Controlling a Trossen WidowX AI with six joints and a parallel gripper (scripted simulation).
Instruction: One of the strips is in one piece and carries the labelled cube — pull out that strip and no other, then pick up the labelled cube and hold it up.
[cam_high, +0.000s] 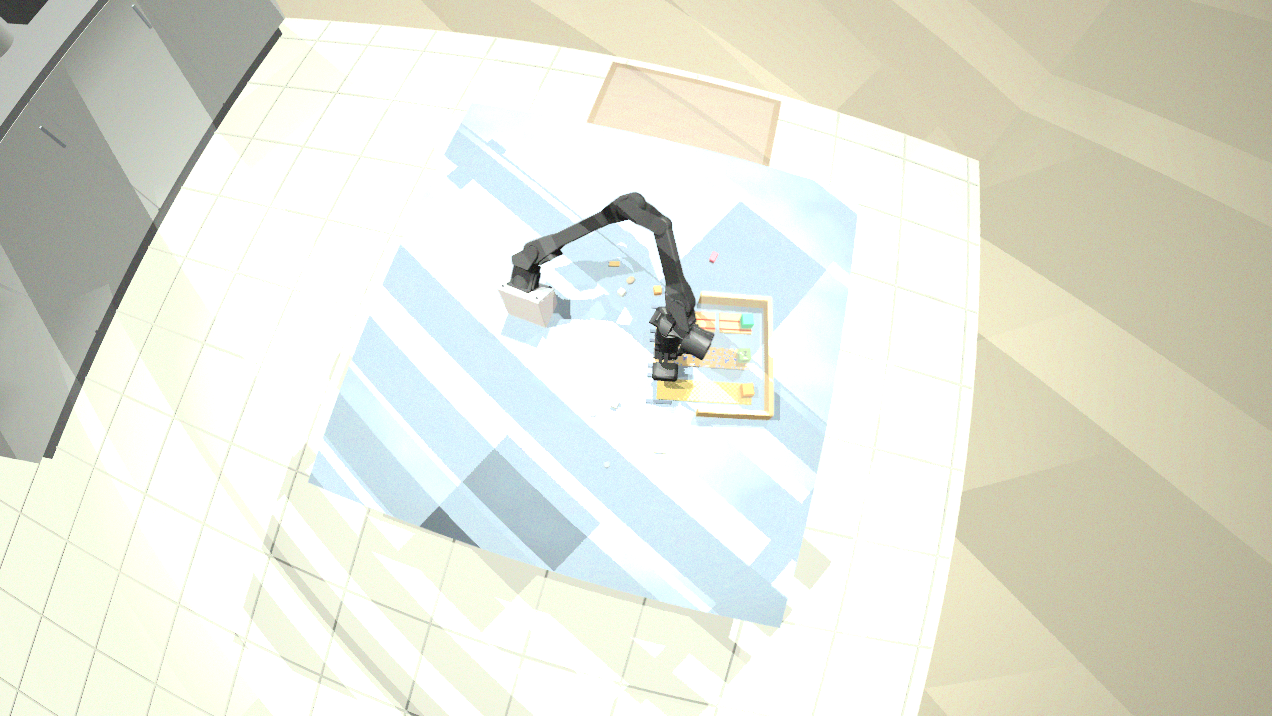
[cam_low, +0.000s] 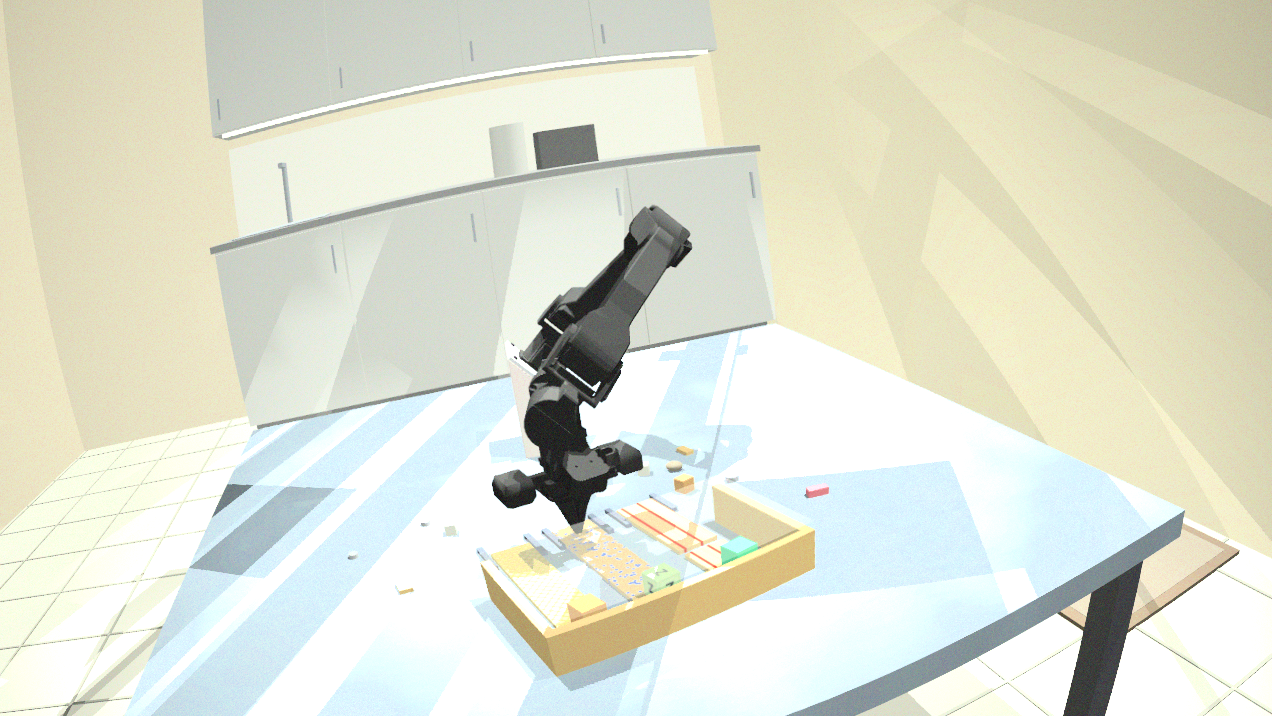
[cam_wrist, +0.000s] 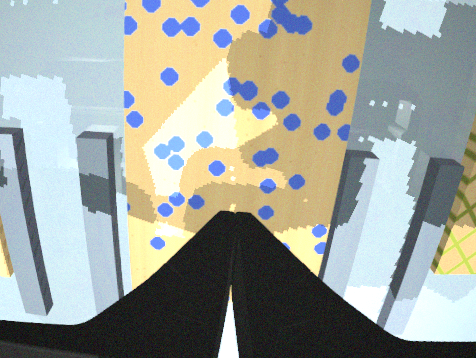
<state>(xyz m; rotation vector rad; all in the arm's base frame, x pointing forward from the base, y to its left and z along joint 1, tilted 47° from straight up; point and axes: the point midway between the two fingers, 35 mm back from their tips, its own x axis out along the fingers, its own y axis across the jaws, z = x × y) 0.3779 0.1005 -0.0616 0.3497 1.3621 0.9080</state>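
Right now my gripper tip is 90 mm short of the strip and 40 mm to the right of it.
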